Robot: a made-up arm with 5 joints. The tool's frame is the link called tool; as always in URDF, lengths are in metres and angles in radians. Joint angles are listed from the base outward.
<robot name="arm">
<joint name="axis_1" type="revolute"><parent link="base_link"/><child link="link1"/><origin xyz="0.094 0.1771 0.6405"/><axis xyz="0 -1 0"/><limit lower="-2.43" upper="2.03"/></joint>
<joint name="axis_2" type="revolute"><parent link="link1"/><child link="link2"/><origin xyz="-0.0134 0.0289 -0.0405"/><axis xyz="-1 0 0"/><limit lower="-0.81" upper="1.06"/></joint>
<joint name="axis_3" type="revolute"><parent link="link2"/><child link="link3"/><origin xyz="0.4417 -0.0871 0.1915"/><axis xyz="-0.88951 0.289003 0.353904"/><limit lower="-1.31" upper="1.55"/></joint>
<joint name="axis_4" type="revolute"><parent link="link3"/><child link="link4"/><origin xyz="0.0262 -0.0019 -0.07"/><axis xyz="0 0 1"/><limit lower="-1.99" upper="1.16"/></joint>
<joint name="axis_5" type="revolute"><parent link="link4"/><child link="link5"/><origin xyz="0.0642 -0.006 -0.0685"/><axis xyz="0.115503 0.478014 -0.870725"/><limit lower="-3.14" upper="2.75"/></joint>
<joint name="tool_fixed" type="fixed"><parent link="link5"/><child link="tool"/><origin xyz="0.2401 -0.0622 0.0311"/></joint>
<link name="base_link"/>
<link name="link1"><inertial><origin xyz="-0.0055 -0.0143 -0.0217"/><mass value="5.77"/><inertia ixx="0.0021" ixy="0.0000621" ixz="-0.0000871" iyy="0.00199" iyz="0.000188" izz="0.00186"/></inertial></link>
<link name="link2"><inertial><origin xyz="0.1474 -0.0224 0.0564"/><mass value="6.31"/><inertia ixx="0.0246" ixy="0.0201" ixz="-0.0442" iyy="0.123" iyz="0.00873" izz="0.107"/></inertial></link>
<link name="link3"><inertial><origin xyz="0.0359 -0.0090 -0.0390"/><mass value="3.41"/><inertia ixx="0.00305" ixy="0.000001" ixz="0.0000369" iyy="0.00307" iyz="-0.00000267" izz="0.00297"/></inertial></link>
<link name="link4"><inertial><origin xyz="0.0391 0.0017 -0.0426"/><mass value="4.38"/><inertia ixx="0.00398" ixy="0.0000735" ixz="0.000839" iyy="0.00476" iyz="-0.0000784" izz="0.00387"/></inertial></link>
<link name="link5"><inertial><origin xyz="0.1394 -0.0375 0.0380"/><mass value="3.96"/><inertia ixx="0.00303" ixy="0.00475" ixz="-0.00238" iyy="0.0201" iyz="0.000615" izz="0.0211"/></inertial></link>
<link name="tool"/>
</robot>
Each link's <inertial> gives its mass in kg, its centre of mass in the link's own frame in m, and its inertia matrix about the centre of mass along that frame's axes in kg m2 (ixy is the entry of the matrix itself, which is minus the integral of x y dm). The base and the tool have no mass. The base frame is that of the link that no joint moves.
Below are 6 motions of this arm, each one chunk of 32 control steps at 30 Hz.
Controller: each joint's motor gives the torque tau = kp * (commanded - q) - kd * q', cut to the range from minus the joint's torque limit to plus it. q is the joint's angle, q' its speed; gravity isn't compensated. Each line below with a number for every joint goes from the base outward.
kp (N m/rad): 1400 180 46 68 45
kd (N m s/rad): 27 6.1 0.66 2.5 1.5
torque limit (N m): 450 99 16 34 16
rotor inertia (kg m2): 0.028 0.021 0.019 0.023 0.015
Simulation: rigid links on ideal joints. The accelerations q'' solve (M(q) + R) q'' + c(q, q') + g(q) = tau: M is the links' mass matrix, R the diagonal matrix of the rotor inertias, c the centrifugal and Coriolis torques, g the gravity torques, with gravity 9.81 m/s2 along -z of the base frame. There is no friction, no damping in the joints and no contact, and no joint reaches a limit. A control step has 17 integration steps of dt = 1/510 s. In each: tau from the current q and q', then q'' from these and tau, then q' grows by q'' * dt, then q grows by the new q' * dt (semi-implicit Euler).
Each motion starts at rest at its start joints. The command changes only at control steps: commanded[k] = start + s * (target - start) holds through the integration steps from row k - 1 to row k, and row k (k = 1, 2, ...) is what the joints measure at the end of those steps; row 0 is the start. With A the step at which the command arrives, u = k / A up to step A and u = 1 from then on. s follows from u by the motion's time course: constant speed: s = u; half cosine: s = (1 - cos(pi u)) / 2; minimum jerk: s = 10 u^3 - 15 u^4 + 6 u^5; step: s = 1 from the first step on.
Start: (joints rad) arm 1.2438 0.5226 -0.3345 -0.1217 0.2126
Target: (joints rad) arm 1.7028 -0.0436 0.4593 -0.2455 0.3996
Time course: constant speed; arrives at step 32
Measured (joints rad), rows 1 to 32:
1: 1.2451 0.5200 -0.3165 -0.1219 0.2250
2: 1.2510 0.5057 -0.2826 -0.1271 0.2453
3: 1.2640 0.4789 -0.2481 -0.1389 0.2662
4: 1.2829 0.4484 -0.2164 -0.1581 0.2873
5: 1.3044 0.4223 -0.1852 -0.1835 0.3087
6: 1.3255 0.4034 -0.1540 -0.2109 0.3293
7: 1.3445 0.3895 -0.1245 -0.2356 0.3471
8: 1.3612 0.3770 -0.0992 -0.2535 0.3607
9: 1.3760 0.3632 -0.0784 -0.2631 0.3695
10: 1.3896 0.3471 -0.0609 -0.2649 0.3738
11: 1.4024 0.3289 -0.0441 -0.2609 0.3748
12: 1.4151 0.3095 -0.0257 -0.2540 0.3738
13: 1.4281 0.2899 -0.0045 -0.2469 0.3722
14: 1.4419 0.2709 0.0195 -0.2417 0.3712
15: 1.4565 0.2529 0.0456 -0.2395 0.3717
16: 1.4720 0.2362 0.0726 -0.2408 0.3743
17: 1.4880 0.2205 0.0997 -0.2453 0.3790
18: 1.5042 0.2057 0.1262 -0.2521 0.3857
19: 1.5203 0.1910 0.1521 -0.2602 0.3939
20: 1.5360 0.1759 0.1773 -0.2688 0.4029
21: 1.5514 0.1603 0.2017 -0.2769 0.4120
22: 1.5663 0.1439 0.2255 -0.2841 0.4209
23: 1.5810 0.1269 0.2487 -0.2901 0.4290
24: 1.5954 0.1095 0.2714 -0.2948 0.4363
25: 1.6098 0.0921 0.2941 -0.2985 0.4427
26: 1.6242 0.0748 0.3169 -0.3014 0.4483
27: 1.6388 0.0578 0.3403 -0.3039 0.4532
28: 1.6534 0.0412 0.3642 -0.3063 0.4578
29: 1.6683 0.0251 0.3889 -0.3090 0.4622
30: 1.6833 0.0095 0.4140 -0.3120 0.4667
31: 1.6984 -0.0058 0.4395 -0.3155 0.4714
32: 1.7136 -0.0208 0.4651 -0.3194 0.4765

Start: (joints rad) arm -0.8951 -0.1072 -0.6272 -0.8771 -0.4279
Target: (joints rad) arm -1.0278 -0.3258 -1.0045 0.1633 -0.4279
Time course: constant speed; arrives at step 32
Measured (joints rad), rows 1 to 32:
1: -0.9034 -0.1115 -0.6364 -0.8527 -0.4278
2: -0.9206 -0.1299 -0.6607 -0.8010 -0.4320
3: -0.9383 -0.1593 -0.6868 -0.7439 -0.4295
4: -0.9511 -0.1895 -0.6995 -0.7018 -0.4146
5: -0.9579 -0.2127 -0.6983 -0.6817 -0.3925
6: -0.9611 -0.2264 -0.6962 -0.6745 -0.3721
7: -0.9629 -0.2326 -0.7049 -0.6659 -0.3583
8: -0.9648 -0.2347 -0.7254 -0.6465 -0.3521
9: -0.9669 -0.2354 -0.7501 -0.6147 -0.3523
10: -0.9692 -0.2360 -0.7690 -0.5746 -0.3575
11: -0.9716 -0.2369 -0.7769 -0.5322 -0.3668
12: -0.9741 -0.2382 -0.7763 -0.4914 -0.3785
13: -0.9772 -0.2403 -0.7750 -0.4533 -0.3897
14: -0.9809 -0.2436 -0.7797 -0.4177 -0.3969
15: -0.9851 -0.2485 -0.7916 -0.3852 -0.3981
16: -0.9894 -0.2549 -0.8072 -0.3565 -0.3935
17: -0.9940 -0.2626 -0.8229 -0.3314 -0.3850
18: -0.9988 -0.2714 -0.8363 -0.3083 -0.3751
19: -1.0039 -0.2809 -0.8472 -0.2854 -0.3657
20: -1.0093 -0.2907 -0.8563 -0.2614 -0.3578
21: -1.0146 -0.3002 -0.8646 -0.2358 -0.3516
22: -1.0195 -0.3089 -0.8733 -0.2087 -0.3473
23: -1.0239 -0.3166 -0.8832 -0.1802 -0.3445
24: -1.0278 -0.3231 -0.8944 -0.1504 -0.3430
25: -1.0313 -0.3286 -0.9067 -0.1195 -0.3426
26: -1.0345 -0.3334 -0.9193 -0.0878 -0.3431
27: -1.0377 -0.3379 -0.9317 -0.0555 -0.3443
28: -1.0411 -0.3425 -0.9434 -0.0231 -0.3456
29: -1.0447 -0.3473 -0.9544 0.0090 -0.3465
30: -1.0485 -0.3527 -0.9651 0.0404 -0.3467
31: -1.0526 -0.3587 -0.9756 0.0708 -0.3458
32: -1.0569 -0.3654 -0.9863 0.1003 -0.3438

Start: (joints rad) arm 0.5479 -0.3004 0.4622 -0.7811 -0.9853
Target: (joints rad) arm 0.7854 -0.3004 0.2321 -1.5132 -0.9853
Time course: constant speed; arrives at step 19
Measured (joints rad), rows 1 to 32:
1: 0.5459 -0.3162 0.4552 -0.7950 -1.0058
2: 0.5422 -0.3512 0.4436 -0.8169 -1.0288
3: 0.5402 -0.3916 0.4326 -0.8468 -1.0345
4: 0.5425 -0.4269 0.4196 -0.8886 -1.0212
5: 0.5504 -0.4512 0.3990 -0.9421 -0.9933
6: 0.5635 -0.4622 0.3679 -1.0032 -0.9579
7: 0.5806 -0.4606 0.3304 -1.0671 -0.9224
8: 0.5994 -0.4500 0.2947 -1.1293 -0.8939
9: 0.6183 -0.4351 0.2678 -1.1861 -0.8768
10: 0.6360 -0.4200 0.2524 -1.2349 -0.8726
11: 0.6519 -0.4076 0.2467 -1.2749 -0.8796
12: 0.6661 -0.3993 0.2463 -1.3073 -0.8942
13: 0.6791 -0.3948 0.2457 -1.3351 -0.9119
14: 0.6911 -0.3936 0.2408 -1.3619 -0.9286
15: 0.7029 -0.3945 0.2300 -1.3911 -0.9403
16: 0.7146 -0.3967 0.2140 -1.4249 -0.9445
17: 0.7265 -0.3994 0.1952 -1.4643 -0.9404
18: 0.7388 -0.4023 0.1756 -1.5088 -0.9292
19: 0.7513 -0.4048 0.1566 -1.5568 -0.9134
20: 0.7576 -0.3968 0.1419 -1.5955 -0.8867
21: 0.7598 -0.3887 0.1338 -1.6216 -0.8630
22: 0.7597 -0.3863 0.1313 -1.6349 -0.8505
23: 0.7581 -0.3894 0.1326 -1.6361 -0.8495
24: 0.7555 -0.3962 0.1359 -1.6281 -0.8571
25: 0.7528 -0.4044 0.1398 -1.6151 -0.8695
26: 0.7505 -0.4118 0.1433 -1.6017 -0.8828
27: 0.7491 -0.4170 0.1459 -1.5911 -0.8936
28: 0.7487 -0.4191 0.1475 -1.5851 -0.9003
29: 0.7492 -0.4183 0.1482 -1.5837 -0.9023
30: 0.7504 -0.4152 0.1484 -1.5860 -0.9007
31: 0.7519 -0.4110 0.1484 -1.5904 -0.8969
32: 0.7532 -0.4066 0.1485 -1.5951 -0.8929

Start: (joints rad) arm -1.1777 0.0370 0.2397 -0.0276 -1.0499
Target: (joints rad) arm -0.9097 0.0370 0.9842 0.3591 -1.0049
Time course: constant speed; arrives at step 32
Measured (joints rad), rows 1 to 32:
1: -1.1806 0.0359 0.2356 -0.0235 -1.0306
2: -1.1848 0.0302 0.2353 -0.0196 -0.9919
3: -1.1847 0.0193 0.2530 -0.0206 -0.9520
4: -1.1788 0.0072 0.2902 -0.0255 -0.9219
5: -1.1687 -0.0014 0.3367 -0.0286 -0.9058
6: -1.1571 -0.0040 0.3783 -0.0250 -0.9030
7: -1.1456 -0.0009 0.4059 -0.0126 -0.9101
8: -1.1353 0.0053 0.4191 0.0068 -0.9226
9: -1.1260 0.0118 0.4242 0.0294 -0.9360
10: -1.1175 0.0165 0.4298 0.0509 -0.9466
11: -1.1093 0.0187 0.4426 0.0685 -0.9522
12: -1.1013 0.0185 0.4654 0.0813 -0.9519
13: -1.0937 0.0165 0.4965 0.0902 -0.9468
14: -1.0863 0.0136 0.5319 0.0971 -0.9386
15: -1.0792 0.0103 0.5668 0.1040 -0.9298
16: -1.0719 0.0071 0.5975 0.1120 -0.9224
17: -1.0644 0.0046 0.6222 0.1216 -0.9173
18: -1.0563 0.0030 0.6414 0.1327 -0.9149
19: -1.0478 0.0024 0.6571 0.1447 -0.9145
20: -1.0389 0.0029 0.6720 0.1571 -0.9152
21: -1.0299 0.0038 0.6886 0.1695 -0.9160
22: -1.0211 0.0047 0.7082 0.1815 -0.9161
23: -1.0126 0.0051 0.7313 0.1931 -0.9153
24: -1.0045 0.0047 0.7571 0.2046 -0.9136
25: -0.9967 0.0036 0.7843 0.2159 -0.9112
26: -0.9891 0.0019 0.8115 0.2273 -0.9086
27: -0.9814 -0.0001 0.8374 0.2388 -0.9061
28: -0.9735 -0.0020 0.8613 0.2503 -0.9039
29: -0.9655 -0.0035 0.8831 0.2617 -0.9020
30: -0.9571 -0.0045 0.9033 0.2730 -0.9004
31: -0.9487 -0.0051 0.9226 0.2842 -0.8988
32: -0.9402 -0.0055 0.9421 0.2953 -0.8973

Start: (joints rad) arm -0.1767 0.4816 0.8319 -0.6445 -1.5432
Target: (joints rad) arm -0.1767 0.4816 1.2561 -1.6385 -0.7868
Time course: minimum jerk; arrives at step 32
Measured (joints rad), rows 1 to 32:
1: -0.1866 0.4808 0.8273 -0.6432 -1.5416
2: -0.2072 0.4752 0.8079 -0.6278 -1.5385
3: -0.2281 0.4631 0.7744 -0.6020 -1.5420
4: -0.2426 0.4480 0.7420 -0.5780 -1.5531
5: -0.2482 0.4356 0.7281 -0.5668 -1.5638
6: -0.2455 0.4302 0.7415 -0.5740 -1.5655
7: -0.2377 0.4319 0.7787 -0.5989 -1.5542
8: -0.2284 0.4383 0.8267 -0.6368 -1.5312
9: -0.2209 0.4461 0.8694 -0.6817 -1.5003
10: -0.2168 0.4530 0.8948 -0.7285 -1.4654
11: -0.2163 0.4577 0.9008 -0.7742 -1.4293
12: -0.2190 0.4591 0.8961 -0.8186 -1.3932
13: -0.2234 0.4567 0.8942 -0.8622 -1.3579
14: -0.2280 0.4508 0.9055 -0.9063 -1.3241
15: -0.2312 0.4425 0.9316 -0.9516 -1.2924
16: -0.2324 0.4341 0.9668 -0.9990 -1.2625
17: -0.2317 0.4278 1.0028 -1.0492 -1.2320
18: -0.2302 0.4252 1.0338 -1.1024 -1.1984
19: -0.2286 0.4261 1.0582 -1.1580 -1.1601
20: -0.2274 0.4294 1.0772 -1.2146 -1.1183
21: -0.2263 0.4332 1.0935 -1.2703 -1.0759
22: -0.2252 0.4362 1.1088 -1.3234 -1.0359
23: -0.2240 0.4380 1.1239 -1.3722 -1.0004
24: -0.2230 0.4388 1.1384 -1.4157 -0.9702
25: -0.2223 0.4391 1.1513 -1.4529 -0.9451
26: -0.2220 0.4394 1.1618 -1.4833 -0.9252
27: -0.2221 0.4398 1.1694 -1.5070 -0.9102
28: -0.2225 0.4402 1.1746 -1.5240 -0.9001
29: -0.2231 0.4404 1.1779 -1.5349 -0.8944
30: -0.2238 0.4402 1.1798 -1.5404 -0.8925
31: -0.2244 0.4397 1.1809 -1.5415 -0.8937
32: -0.2251 0.4389 1.1817 -1.5396 -0.8969

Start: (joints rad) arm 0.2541 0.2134 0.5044 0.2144 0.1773
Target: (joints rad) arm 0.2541 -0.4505 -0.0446 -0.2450 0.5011
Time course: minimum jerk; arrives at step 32
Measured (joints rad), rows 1 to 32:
1: 0.2458 0.2100 0.5029 0.2164 0.1783
2: 0.2286 0.1938 0.4953 0.2308 0.1839
3: 0.2100 0.1658 0.4869 0.2561 0.1878
4: 0.1950 0.1341 0.4873 0.2846 0.1850
5: 0.1864 0.1063 0.4984 0.3087 0.1763
6: 0.1851 0.0858 0.5119 0.3226 0.1660
7: 0.1897 0.0723 0.5154 0.3228 0.1597
8: 0.1974 0.0632 0.4997 0.3080 0.1612
9: 0.2057 0.0545 0.4636 0.2797 0.1717
10: 0.2126 0.0424 0.4148 0.2419 0.1903
11: 0.2173 0.0240 0.3672 0.1999 0.2156
12: 0.2195 -0.0027 0.3326 0.1579 0.2459
13: 0.2195 -0.0387 0.3127 0.1177 0.2790
14: 0.2175 -0.0834 0.2984 0.0783 0.3123
15: 0.2144 -0.1341 0.2790 0.0387 0.3450
16: 0.2107 -0.1866 0.2501 -0.0011 0.3777
17: 0.2072 -0.2382 0.2139 -0.0408 0.4110
18: 0.2046 -0.2872 0.1762 -0.0801 0.4445
19: 0.2029 -0.3328 0.1415 -0.1190 0.4767
20: 0.2022 -0.3746 0.1117 -0.1568 0.5060
21: 0.2020 -0.4122 0.0861 -0.1922 0.5313
22: 0.2021 -0.4457 0.0634 -0.2238 0.5522
23: 0.2022 -0.4755 0.0426 -0.2505 0.5687
24: 0.2022 -0.5018 0.0234 -0.2719 0.5814
25: 0.2022 -0.5246 0.0064 -0.2882 0.5907
26: 0.2022 -0.5439 -0.0076 -0.3003 0.5973
27: 0.2021 -0.5594 -0.0180 -0.3090 0.6017
28: 0.2022 -0.5709 -0.0243 -0.3153 0.6044
29: 0.2024 -0.5785 -0.0267 -0.3196 0.6057
30: 0.2027 -0.5825 -0.0261 -0.3225 0.6058
31: 0.2032 -0.5834 -0.0235 -0.3240 0.6047
32: 0.2040 -0.5821 -0.0202 -0.3243 0.6027

